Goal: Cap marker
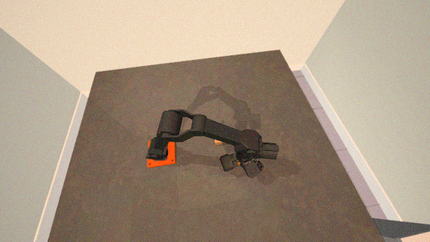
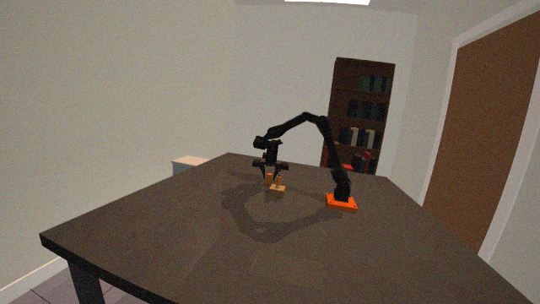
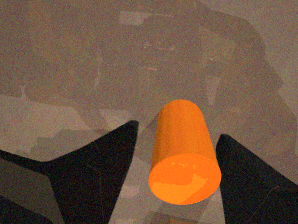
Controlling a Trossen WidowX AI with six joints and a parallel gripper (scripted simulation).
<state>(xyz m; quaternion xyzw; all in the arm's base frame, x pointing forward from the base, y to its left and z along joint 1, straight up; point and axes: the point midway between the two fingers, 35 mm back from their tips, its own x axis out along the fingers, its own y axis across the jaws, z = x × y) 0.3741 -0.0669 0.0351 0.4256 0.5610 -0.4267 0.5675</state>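
Now: the holder block 8 cm behind my gripper tip and 13 cm to the left of it. The rest, counted from my gripper tip: orange cap 1 cm above.
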